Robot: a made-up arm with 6 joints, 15 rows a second.
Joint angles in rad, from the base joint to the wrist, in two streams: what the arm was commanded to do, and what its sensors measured. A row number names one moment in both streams.
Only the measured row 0 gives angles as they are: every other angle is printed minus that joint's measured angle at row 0.
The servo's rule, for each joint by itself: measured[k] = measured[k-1] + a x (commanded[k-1-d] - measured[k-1]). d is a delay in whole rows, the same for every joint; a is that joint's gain. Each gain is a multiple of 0.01, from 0.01 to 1. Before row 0 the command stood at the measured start. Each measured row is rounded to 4 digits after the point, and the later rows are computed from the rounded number. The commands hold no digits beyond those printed.
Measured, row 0: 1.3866 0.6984 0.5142 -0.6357 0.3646 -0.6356
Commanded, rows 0 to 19: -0.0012 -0.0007 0.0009 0.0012 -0.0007 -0.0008; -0.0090 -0.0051 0.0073 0.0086 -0.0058 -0.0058; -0.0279 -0.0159 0.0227 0.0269 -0.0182 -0.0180; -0.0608 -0.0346 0.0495 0.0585 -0.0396 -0.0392; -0.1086 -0.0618 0.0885 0.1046 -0.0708 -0.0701; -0.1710 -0.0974 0.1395 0.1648 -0.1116 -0.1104; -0.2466 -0.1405 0.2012 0.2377 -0.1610 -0.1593; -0.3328 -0.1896 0.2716 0.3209 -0.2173 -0.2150; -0.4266 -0.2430 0.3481 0.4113 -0.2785 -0.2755; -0.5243 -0.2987 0.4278 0.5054 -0.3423 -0.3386; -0.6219 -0.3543 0.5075 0.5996 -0.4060 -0.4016; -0.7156 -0.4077 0.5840 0.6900 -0.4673 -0.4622; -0.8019 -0.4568 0.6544 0.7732 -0.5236 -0.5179; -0.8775 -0.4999 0.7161 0.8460 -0.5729 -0.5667; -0.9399 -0.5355 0.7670 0.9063 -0.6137 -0.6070; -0.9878 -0.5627 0.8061 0.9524 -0.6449 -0.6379; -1.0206 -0.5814 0.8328 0.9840 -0.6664 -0.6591; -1.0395 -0.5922 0.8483 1.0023 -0.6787 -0.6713; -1.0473 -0.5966 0.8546 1.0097 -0.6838 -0.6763; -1.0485 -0.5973 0.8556 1.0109 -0.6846 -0.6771
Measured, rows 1 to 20: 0.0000 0.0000 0.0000 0.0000 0.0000 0.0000; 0.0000 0.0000 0.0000 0.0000 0.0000 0.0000; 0.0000 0.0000 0.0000 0.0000 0.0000 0.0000; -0.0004 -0.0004 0.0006 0.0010 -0.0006 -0.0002; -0.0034 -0.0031 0.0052 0.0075 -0.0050 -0.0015; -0.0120 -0.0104 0.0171 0.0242 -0.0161 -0.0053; -0.0291 -0.0242 0.0391 0.0537 -0.0358 -0.0131; -0.0569 -0.0456 0.0727 0.0975 -0.0652 -0.0262; -0.0968 -0.0751 0.1181 0.1554 -0.1042 -0.0456; -0.1492 -0.1124 0.1746 0.2262 -0.1519 -0.0718; -0.2135 -0.1564 0.2406 0.3076 -0.2068 -0.1047; -0.2881 -0.2058 0.3137 0.3968 -0.2670 -0.1440; -0.3708 -0.2588 0.3913 0.4902 -0.3303 -0.1888; -0.4587 -0.3132 0.4703 0.5843 -0.3939 -0.2377; -0.5486 -0.3671 0.5476 0.6752 -0.4556 -0.2893; -0.6373 -0.4182 0.6202 0.7595 -0.5127 -0.3419; -0.7214 -0.4648 0.6854 0.8339 -0.5633 -0.3936; -0.7979 -0.5051 0.7409 0.8962 -0.6056 -0.4427; -0.8644 -0.5379 0.7852 0.9445 -0.6386 -0.4876; -0.9191 -0.5627 0.8176 0.9785 -0.6620 -0.5270
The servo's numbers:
d 3
a 0.35 0.57 0.68 0.86 0.84 0.23

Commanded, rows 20 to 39: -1.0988 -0.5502 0.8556 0.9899 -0.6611 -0.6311; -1.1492 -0.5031 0.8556 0.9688 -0.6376 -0.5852; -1.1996 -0.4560 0.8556 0.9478 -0.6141 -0.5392; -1.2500 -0.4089 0.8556 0.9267 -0.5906 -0.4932; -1.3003 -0.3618 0.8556 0.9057 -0.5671 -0.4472; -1.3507 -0.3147 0.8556 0.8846 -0.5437 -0.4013; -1.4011 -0.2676 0.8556 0.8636 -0.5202 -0.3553; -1.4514 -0.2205 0.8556 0.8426 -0.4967 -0.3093; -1.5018 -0.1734 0.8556 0.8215 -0.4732 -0.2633; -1.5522 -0.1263 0.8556 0.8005 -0.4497 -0.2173; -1.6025 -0.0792 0.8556 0.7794 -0.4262 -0.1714; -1.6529 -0.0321 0.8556 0.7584 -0.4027 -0.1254; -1.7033 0.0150 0.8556 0.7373 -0.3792 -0.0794; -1.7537 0.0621 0.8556 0.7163 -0.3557 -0.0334; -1.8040 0.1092 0.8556 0.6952 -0.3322 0.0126; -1.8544 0.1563 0.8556 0.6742 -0.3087 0.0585; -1.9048 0.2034 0.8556 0.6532 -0.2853 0.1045; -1.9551 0.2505 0.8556 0.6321 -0.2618 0.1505; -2.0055 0.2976 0.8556 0.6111 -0.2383 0.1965; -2.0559 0.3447 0.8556 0.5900 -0.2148 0.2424
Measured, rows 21 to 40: -0.9612 -0.5795 0.8385 0.9990 -0.6760 -0.5602; -0.9913 -0.5892 0.8494 1.0082 -0.6826 -0.5869; -1.0113 -0.5938 0.8536 1.0105 -0.6843 -0.6076; -1.0419 -0.5689 0.8550 0.9928 -0.6648 -0.6130; -1.0795 -0.5314 0.8554 0.9722 -0.6420 -0.6066; -1.1215 -0.4884 0.8555 0.9512 -0.6186 -0.5911; -1.1665 -0.4431 0.8556 0.9301 -0.5951 -0.5686; -1.2133 -0.3968 0.8556 0.9091 -0.5716 -0.5407; -1.2614 -0.3500 0.8556 0.8880 -0.5482 -0.5086; -1.3103 -0.3030 0.8556 0.8670 -0.5247 -0.4733; -1.3597 -0.2560 0.8556 0.8460 -0.5012 -0.4356; -1.4094 -0.2089 0.8556 0.8249 -0.4777 -0.3960; -1.4594 -0.1618 0.8556 0.8039 -0.4542 -0.3549; -1.5095 -0.1147 0.8556 0.7828 -0.4307 -0.3127; -1.5597 -0.0676 0.8556 0.7618 -0.4072 -0.2696; -1.6100 -0.0205 0.8556 0.7407 -0.3837 -0.2259; -1.6603 0.0266 0.8556 0.7197 -0.3602 -0.1816; -1.7106 0.0737 0.8556 0.6986 -0.3367 -0.1369; -1.7609 0.1208 0.8556 0.6776 -0.3132 -0.0920; -1.8113 0.1679 0.8556 0.6566 -0.2898 -0.0468
